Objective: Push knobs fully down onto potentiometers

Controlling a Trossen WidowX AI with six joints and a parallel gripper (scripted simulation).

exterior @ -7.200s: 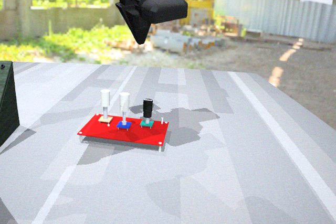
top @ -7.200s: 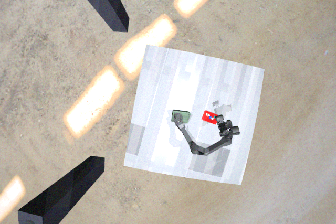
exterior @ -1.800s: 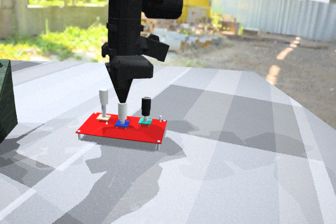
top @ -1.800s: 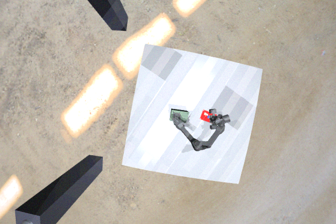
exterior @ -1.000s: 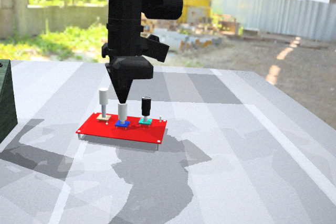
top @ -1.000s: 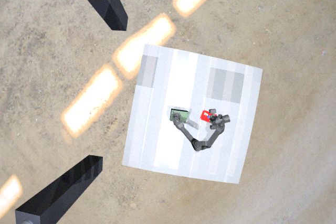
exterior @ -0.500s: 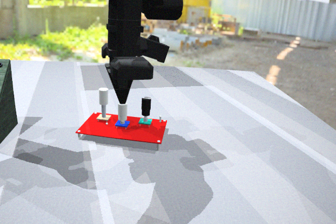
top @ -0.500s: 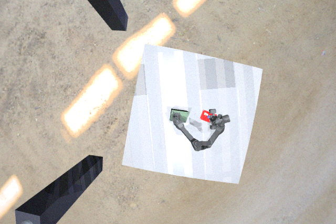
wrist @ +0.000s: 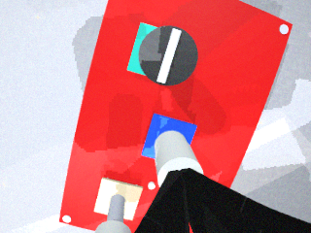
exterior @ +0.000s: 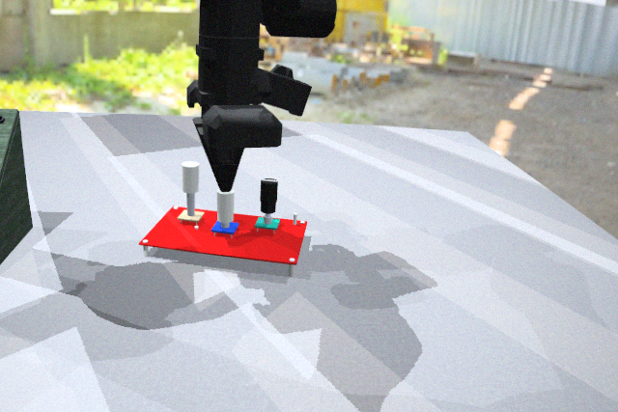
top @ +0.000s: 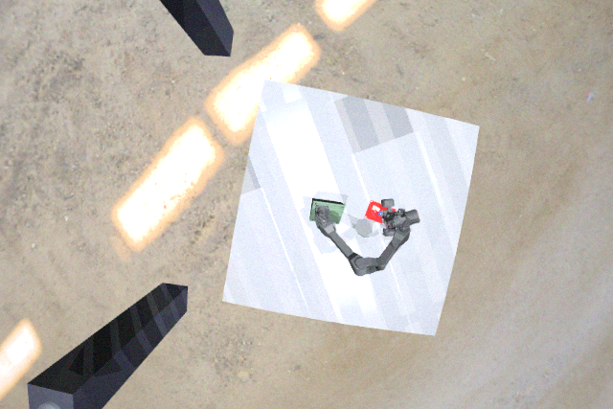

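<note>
Right now my gripper tip is 50 mm short of the black knob, 10 mm to the right of it and 10 mm above it. Round my gripper tip: blue potentiometer: 30 mm below; teal potentiometer: 50 mm ahead, 10 mm to the left, 20 mm below; grey knob: 20 mm below.
</note>
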